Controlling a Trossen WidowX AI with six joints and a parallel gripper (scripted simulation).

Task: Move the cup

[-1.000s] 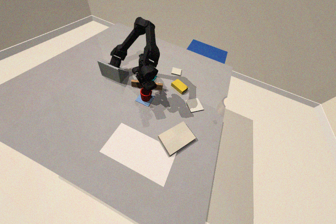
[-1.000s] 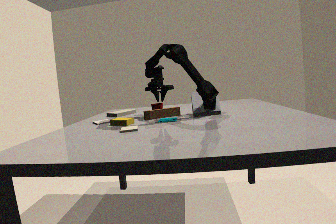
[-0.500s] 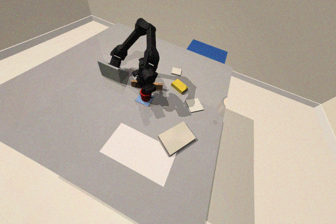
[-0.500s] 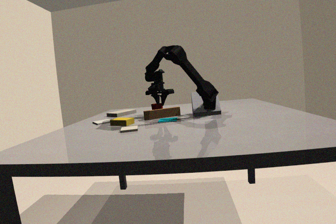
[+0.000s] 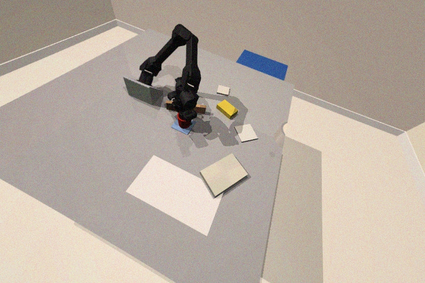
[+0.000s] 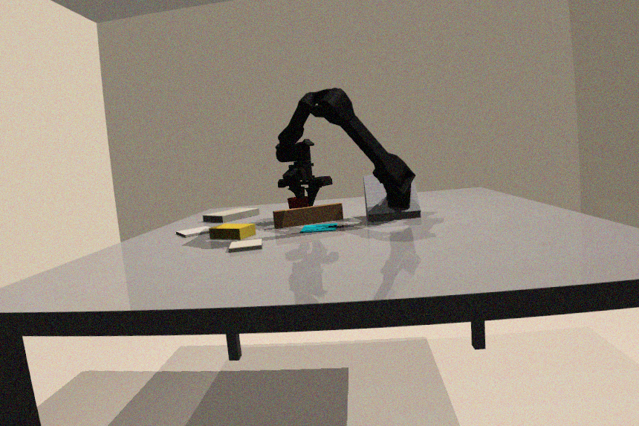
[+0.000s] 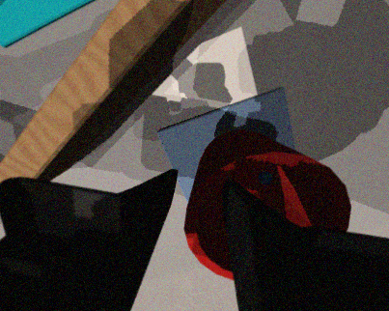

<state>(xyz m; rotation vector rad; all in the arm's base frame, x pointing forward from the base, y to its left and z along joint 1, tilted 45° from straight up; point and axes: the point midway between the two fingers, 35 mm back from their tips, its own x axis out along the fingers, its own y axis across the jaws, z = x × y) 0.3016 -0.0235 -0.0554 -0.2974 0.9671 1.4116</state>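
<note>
Right now my gripper tip is 3 cm short of the pale blue pad, 1 cm to the left of it and 5 cm above it. Also, from my gripper tip: wooden bar 2 cm behind, 8 cm to the left, 2 cm below; then red cup 3 cm ahead, 1 cm to the right; then blue marble 5 cm ahead, 2 cm to the right, 2 cm below.
</note>
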